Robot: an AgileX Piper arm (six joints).
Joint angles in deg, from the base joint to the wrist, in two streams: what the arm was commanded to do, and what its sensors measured. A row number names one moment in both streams.
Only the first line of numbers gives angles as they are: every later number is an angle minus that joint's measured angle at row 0.
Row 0, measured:
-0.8 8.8 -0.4 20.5 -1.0 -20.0
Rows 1 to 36, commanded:
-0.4 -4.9 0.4 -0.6 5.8 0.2
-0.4 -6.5 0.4 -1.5 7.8 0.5
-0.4 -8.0 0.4 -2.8 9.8 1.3
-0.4 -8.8 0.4 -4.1 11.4 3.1
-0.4 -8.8 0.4 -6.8 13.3 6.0
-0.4 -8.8 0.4 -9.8 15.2 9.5
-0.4 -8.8 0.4 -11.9 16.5 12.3
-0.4 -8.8 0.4 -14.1 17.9 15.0
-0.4 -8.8 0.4 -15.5 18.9 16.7
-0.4 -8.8 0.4 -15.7 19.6 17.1
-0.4 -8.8 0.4 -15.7 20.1 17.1
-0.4 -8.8 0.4 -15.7 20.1 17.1
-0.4 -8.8 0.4 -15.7 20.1 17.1
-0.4 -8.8 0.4 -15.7 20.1 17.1
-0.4 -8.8 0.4 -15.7 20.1 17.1
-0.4 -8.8 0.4 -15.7 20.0 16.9
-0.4 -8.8 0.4 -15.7 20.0 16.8
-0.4 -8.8 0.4 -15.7 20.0 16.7
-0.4 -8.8 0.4 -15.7 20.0 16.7
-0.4 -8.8 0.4 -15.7 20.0 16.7
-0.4 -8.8 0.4 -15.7 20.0 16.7
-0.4 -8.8 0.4 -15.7 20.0 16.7
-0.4 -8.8 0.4 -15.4 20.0 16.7
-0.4 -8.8 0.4 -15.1 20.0 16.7
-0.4 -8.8 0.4 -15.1 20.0 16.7
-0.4 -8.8 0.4 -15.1 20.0 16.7
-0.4 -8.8 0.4 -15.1 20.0 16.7
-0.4 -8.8 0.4 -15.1 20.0 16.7
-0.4 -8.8 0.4 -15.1 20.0 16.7
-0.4 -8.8 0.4 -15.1 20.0 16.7
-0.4 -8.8 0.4 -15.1 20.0 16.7
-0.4 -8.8 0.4 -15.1 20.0 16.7
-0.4 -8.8 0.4 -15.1 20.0 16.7
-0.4 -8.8 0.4 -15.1 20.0 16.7
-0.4 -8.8 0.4 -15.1 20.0 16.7
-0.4 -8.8 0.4 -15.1 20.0 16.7
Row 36, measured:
-0.2 -8.5 0.4 -15.1 20.2 16.8
